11 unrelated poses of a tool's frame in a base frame.
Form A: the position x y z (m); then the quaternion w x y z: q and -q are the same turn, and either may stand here.
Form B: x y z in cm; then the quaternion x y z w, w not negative. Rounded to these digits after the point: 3 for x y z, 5 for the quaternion.
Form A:
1: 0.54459 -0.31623 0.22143 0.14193 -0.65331 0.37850 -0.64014
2: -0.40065 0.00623 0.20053 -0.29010 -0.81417 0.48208 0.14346
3: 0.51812 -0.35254 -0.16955 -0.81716 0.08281 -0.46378 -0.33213
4: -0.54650 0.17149 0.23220 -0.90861 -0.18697 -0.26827 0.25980
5: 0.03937 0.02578 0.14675 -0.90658 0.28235 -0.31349 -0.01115
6: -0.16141 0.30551 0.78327 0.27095 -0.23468 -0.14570 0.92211
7: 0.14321 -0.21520 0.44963 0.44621 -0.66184 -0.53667 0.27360
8: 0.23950 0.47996 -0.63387 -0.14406 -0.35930 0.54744 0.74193
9: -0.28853 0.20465 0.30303 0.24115 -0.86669 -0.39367 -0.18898
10: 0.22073 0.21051 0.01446 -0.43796 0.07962 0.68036 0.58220
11: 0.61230 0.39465 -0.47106 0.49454 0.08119 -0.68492 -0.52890
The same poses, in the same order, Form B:
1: 54.459 -31.623 22.143 -0.65331 0.37850 -0.64014 0.14193
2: -40.065 0.623 20.053 0.81417 -0.48208 -0.14346 0.29010
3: 51.812 -35.254 -16.955 -0.08281 0.46378 0.33213 0.81716
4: -54.650 17.149 23.220 0.18697 0.26827 -0.25980 0.90861
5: 3.937 2.578 14.675 -0.28235 0.31349 0.01115 0.90658
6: -16.141 30.551 78.327 -0.23468 -0.14570 0.92211 0.27095
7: 14.321 -21.520 44.963 -0.66184 -0.53667 0.27360 0.44621
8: 23.950 47.996 -63.387 0.35930 -0.54744 -0.74193 0.14406
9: -28.853 20.465 30.303 -0.86669 -0.39367 -0.18898 0.24115
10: 22.073 21.051 1.446 -0.07962 -0.68036 -0.58220 0.43796
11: 61.230 39.465 -47.106 0.08119 -0.68492 -0.52890 0.49454
